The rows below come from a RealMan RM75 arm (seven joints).
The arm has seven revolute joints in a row. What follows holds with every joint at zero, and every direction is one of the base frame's. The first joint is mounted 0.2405 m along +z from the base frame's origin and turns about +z. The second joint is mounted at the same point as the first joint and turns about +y. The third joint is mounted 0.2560 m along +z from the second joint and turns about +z. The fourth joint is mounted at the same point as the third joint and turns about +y. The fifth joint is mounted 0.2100 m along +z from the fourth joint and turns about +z. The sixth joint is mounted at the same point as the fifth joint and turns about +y. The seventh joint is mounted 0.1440 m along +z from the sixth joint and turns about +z. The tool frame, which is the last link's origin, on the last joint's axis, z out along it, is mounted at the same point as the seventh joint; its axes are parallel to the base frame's.
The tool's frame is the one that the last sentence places.
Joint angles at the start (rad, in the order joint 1, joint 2, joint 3, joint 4, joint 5, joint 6, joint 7):
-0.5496, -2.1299, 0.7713, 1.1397, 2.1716, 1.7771, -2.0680
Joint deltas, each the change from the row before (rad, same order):
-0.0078, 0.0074, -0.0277, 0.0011, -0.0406, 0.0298, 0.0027
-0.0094, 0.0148, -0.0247, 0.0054, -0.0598, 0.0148, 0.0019
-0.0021, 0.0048, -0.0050, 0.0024, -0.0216, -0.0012, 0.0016
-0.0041, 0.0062, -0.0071, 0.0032, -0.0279, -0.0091, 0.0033
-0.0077, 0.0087, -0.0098, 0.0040, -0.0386, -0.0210, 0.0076
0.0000, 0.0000, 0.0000, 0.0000, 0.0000, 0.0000, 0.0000
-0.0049, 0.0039, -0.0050, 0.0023, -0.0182, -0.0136, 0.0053
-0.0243, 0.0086, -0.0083, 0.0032, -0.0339, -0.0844, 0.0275
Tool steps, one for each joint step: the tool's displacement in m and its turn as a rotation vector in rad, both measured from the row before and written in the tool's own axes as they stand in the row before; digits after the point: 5 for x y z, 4 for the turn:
0.00648, 0.00333, -0.00624, -0.0286, 0.0409, 0.0112
0.01168, 0.00224, -0.00868, -0.0170, 0.0595, 0.0260
0.00433, 0.00036, -0.00241, -0.0020, 0.0215, 0.0111
0.00668, -0.00043, -0.00299, 0.0038, 0.0317, 0.0169
0.01060, -0.00154, -0.00376, 0.0115, 0.0477, 0.0278
0.00000, 0.00000, 0.00000, 0.0000, 0.0000, 0.0000
0.00582, -0.00117, -0.00144, 0.0082, 0.0247, 0.0159
0.02009, -0.00886, -0.00026, 0.0600, 0.0722, 0.0586

